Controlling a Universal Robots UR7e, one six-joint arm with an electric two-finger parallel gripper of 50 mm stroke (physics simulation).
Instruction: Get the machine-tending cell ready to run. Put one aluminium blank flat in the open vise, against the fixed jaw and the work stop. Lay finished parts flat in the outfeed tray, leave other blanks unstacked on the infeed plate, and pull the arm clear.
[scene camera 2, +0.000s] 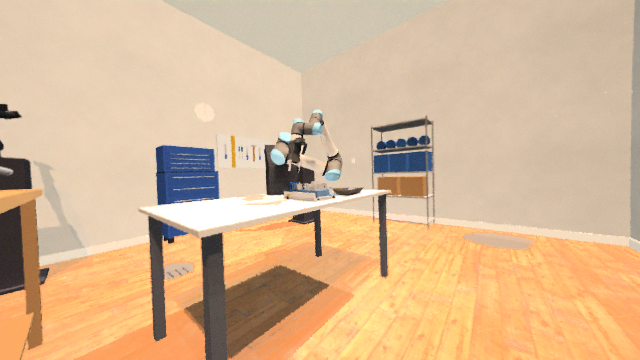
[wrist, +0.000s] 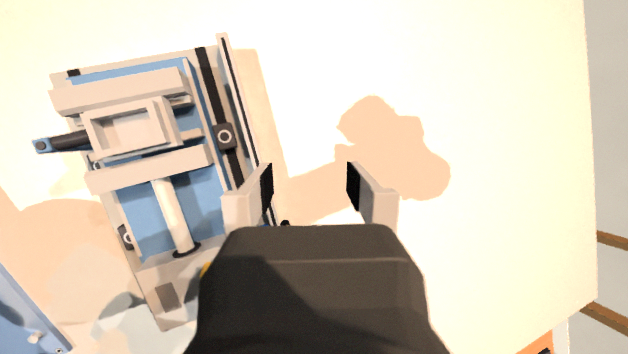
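My gripper and a grey block appear in the pictures.
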